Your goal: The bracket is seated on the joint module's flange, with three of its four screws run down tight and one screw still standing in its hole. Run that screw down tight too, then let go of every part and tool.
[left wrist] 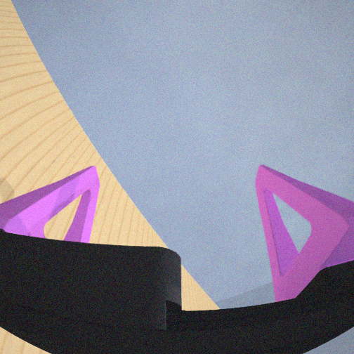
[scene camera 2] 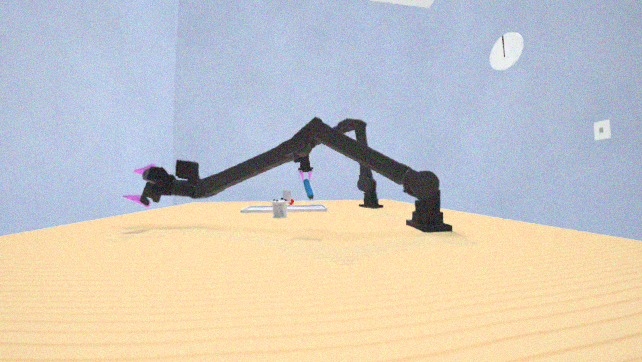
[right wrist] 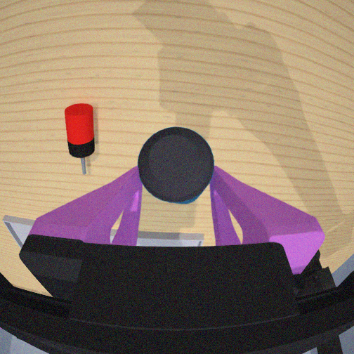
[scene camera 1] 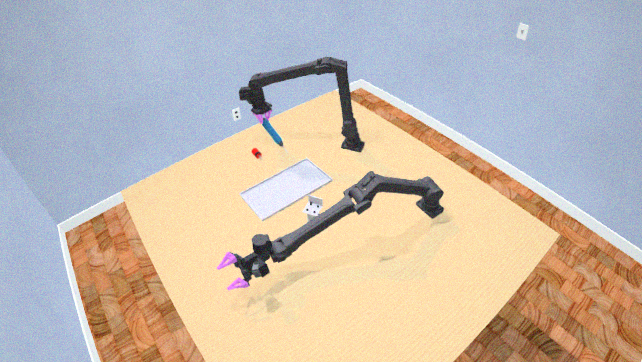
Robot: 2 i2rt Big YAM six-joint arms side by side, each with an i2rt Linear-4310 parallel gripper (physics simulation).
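Places are measured from the left arm's base along level axes (x left, y ahead, z down), in millimetres.
Pixels of known places: left gripper, fingertip midpoint: (scene camera 2: 129, 183) (scene camera 1: 222, 279); right gripper, fingertip midpoint: (scene camera 2: 306, 182) (scene camera 1: 264, 122); left arm's base, origin of the base link: (scene camera 2: 427, 227) (scene camera 1: 429, 207); right arm's base, origin of the base link: (scene camera 2: 370, 207) (scene camera 1: 353, 146).
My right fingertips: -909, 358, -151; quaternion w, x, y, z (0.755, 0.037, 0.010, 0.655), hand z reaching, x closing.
For each thing: its middle in the pictures, then the offset to it from my right fingertips, as dx, dy, dz.
- white bracket, body centre: (scene camera 2: 279, 197) (scene camera 1: 312, 206) +620, +114, +69
- pale joint module, body centre: (scene camera 2: 279, 209) (scene camera 1: 313, 213) +620, +114, +119
- blue screwdriver, body centre: (scene camera 1: 275, 136) (scene camera 2: 309, 192) +65, -19, +69
- grey-white tray, body centre: (scene camera 1: 285, 187) (scene camera 2: 285, 208) +377, +111, +143
- black tool, body centre: (scene camera 1: 258, 155) (scene camera 2: 290, 201) +74, +104, +134
The white bracket (scene camera 1: 315, 200) (scene camera 2: 286, 194) sits on the pale joint module (scene camera 1: 310, 217) (scene camera 2: 280, 210), beside the tray. Dark screw heads show on it in scene camera 1; which one stands up is too small to tell. My right gripper (scene camera 1: 263, 119) (scene camera 2: 306, 179) (right wrist: 175, 175) is shut on the blue screwdriver (scene camera 1: 272, 132) (scene camera 2: 308, 189) (right wrist: 175, 159), held slightly tilted with its tip down, above the table behind the tray. My left gripper (scene camera 1: 223, 278) (scene camera 2: 129, 184) (left wrist: 177, 174) is open and empty, raised above the table, far from the bracket.
A grey-white tray (scene camera 1: 285, 190) (scene camera 2: 255, 210) (right wrist: 155, 236) lies between the bracket and the blue screwdriver. A red and black tool (scene camera 1: 256, 153) (scene camera 2: 291, 202) (right wrist: 79, 125) with a thin metal shaft lies on the table behind the tray. The left forearm (scene camera 1: 317, 225) reaches past the module in scene camera 1.
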